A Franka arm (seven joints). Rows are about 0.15 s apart.
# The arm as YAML. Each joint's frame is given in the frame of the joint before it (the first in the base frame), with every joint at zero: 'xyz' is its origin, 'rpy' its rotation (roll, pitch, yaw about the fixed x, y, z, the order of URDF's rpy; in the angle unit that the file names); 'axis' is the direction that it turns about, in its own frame. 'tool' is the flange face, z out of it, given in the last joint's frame.
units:
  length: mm
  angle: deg
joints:
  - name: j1
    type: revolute
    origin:
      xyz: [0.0, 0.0, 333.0]
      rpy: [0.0, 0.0, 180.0]
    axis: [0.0, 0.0, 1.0]
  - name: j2
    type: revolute
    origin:
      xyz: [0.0, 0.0, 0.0]
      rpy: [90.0, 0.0, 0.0]
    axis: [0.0, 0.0, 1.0]
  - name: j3
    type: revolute
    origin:
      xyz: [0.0, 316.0, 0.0]
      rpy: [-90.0, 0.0, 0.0]
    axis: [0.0, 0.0, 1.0]
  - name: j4
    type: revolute
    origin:
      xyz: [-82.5, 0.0, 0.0]
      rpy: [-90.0, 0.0, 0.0]
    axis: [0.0, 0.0, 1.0]
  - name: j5
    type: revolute
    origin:
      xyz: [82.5, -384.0, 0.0]
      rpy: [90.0, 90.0, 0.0]
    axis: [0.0, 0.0, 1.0]
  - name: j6
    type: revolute
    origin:
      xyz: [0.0, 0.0, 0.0]
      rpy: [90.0, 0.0, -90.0]
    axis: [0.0, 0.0, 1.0]
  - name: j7
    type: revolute
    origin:
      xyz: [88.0, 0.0, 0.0]
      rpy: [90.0, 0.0, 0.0]
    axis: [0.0, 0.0, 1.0]
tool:
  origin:
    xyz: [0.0, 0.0, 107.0]
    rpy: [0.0, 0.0, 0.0]
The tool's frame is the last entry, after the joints.
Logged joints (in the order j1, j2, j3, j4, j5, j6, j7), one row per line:
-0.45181, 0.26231, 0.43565, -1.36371, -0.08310, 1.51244, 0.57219
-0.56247, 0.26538, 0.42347, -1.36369, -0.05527, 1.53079, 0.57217
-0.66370, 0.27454, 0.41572, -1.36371, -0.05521, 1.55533, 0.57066
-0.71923, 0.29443, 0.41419, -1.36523, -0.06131, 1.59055, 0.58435
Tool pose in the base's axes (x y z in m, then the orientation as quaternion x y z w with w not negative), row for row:
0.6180, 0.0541, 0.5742, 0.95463, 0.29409, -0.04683, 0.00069
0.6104, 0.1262, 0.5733, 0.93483, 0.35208, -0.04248, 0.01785
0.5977, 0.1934, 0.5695, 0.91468, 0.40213, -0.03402, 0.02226
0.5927, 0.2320, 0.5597, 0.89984, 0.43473, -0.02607, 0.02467
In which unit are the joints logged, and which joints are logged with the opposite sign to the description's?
The joints are logged in radians. Opposite sign: j1, j3, j5, j7.
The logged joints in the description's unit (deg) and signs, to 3 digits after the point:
25.887, 15.029, -24.961, -78.135, 4.761, 86.656, -32.784
32.227, 15.205, -24.263, -78.134, 3.167, 87.708, -32.783
38.027, 15.730, -23.819, -78.135, 3.163, 89.114, -32.696
41.209, 16.870, -23.731, -78.222, 3.513, 91.132, -33.481

